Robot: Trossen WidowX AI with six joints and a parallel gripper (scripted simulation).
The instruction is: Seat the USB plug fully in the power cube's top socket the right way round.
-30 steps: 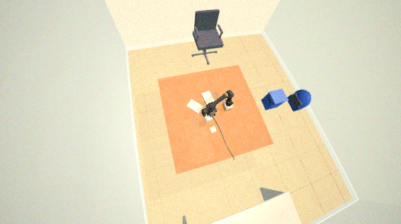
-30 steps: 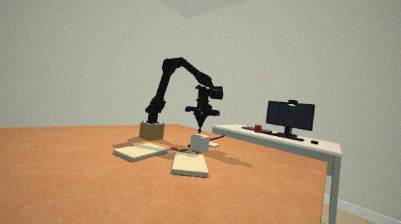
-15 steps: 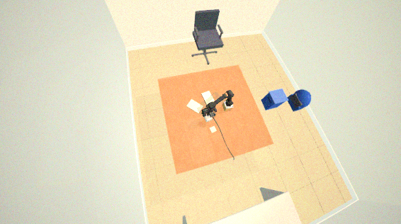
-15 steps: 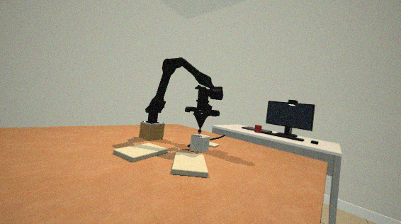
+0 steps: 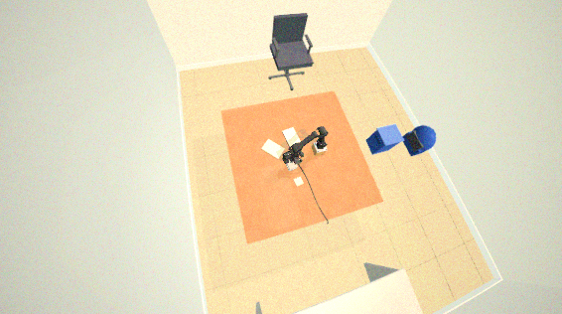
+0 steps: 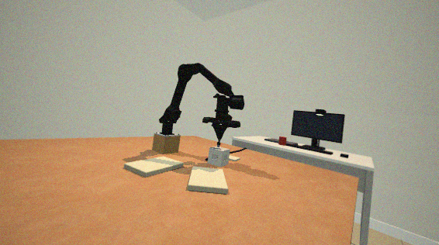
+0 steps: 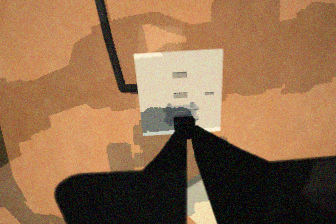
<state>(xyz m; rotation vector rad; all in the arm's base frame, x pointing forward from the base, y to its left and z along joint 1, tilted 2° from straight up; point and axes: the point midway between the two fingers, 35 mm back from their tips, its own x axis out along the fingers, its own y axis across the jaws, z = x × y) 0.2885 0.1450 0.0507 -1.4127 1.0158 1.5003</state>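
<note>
My gripper tip is now 20 mm above the USB plug.
</note>
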